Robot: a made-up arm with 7 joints. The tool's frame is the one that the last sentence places.
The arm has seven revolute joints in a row. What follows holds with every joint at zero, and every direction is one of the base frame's.
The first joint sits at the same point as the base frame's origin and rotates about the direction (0, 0.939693, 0.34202).
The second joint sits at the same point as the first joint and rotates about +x.
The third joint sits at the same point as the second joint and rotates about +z.
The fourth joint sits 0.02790 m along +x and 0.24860 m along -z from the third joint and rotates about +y.
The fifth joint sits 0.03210 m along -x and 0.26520 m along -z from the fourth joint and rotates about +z.
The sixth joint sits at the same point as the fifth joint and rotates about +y.
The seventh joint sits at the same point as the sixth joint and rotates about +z.
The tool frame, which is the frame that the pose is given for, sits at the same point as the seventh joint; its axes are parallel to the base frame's.
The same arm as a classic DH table. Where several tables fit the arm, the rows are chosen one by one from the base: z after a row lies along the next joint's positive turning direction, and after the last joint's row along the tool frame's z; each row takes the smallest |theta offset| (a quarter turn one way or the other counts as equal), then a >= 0, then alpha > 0; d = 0 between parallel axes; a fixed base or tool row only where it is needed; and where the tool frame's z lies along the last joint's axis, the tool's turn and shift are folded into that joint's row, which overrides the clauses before.
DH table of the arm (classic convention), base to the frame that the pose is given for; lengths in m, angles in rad. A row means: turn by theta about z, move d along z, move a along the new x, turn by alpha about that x. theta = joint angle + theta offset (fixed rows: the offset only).
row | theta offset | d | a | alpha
base (fixed) | 0 | 0 | 0 | -1.2218
joint 1 | 1.5708 | 0 | 0 | 1.5708
joint 2 | 1.2218 | 0 | 0 | -1.5708
joint 3 | -1.5708 | -0.2486 | 0.0279 | -1.5708
joint 4 | 0 | 0 | -0.0321 | 1.5708
joint 5 | 0 | -0.2652 | 0 | -1.5708
joint 6 | 0 | 0 | 0 | 1.5708
joint 7 | 0 | 0 | 0 | 0

